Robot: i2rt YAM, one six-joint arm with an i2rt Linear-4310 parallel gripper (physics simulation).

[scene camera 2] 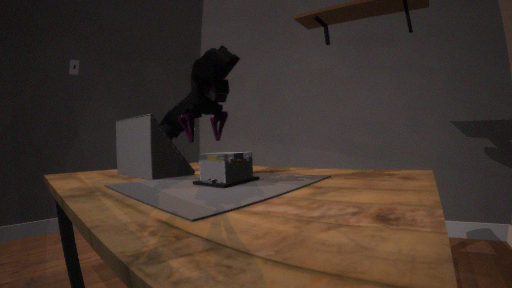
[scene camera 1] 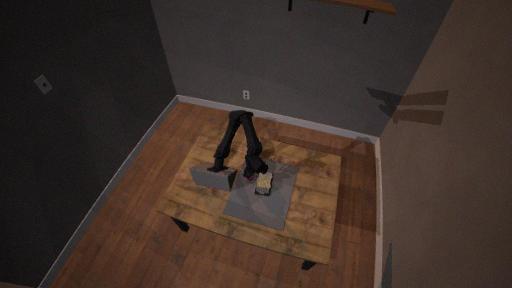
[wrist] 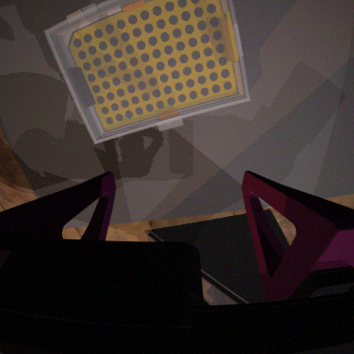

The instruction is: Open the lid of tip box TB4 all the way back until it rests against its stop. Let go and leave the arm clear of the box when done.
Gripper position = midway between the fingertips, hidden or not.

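In scene camera 2 you'd find my gripper (scene camera 2: 205, 141), which is open and holding nothing, and a grey mat (scene camera 2: 178, 196). The wrist view shows my gripper too (wrist: 178, 178), along with a clear lid (wrist: 125, 73). And scene camera 1 also has the grey mat (scene camera 1: 271, 211) in it.
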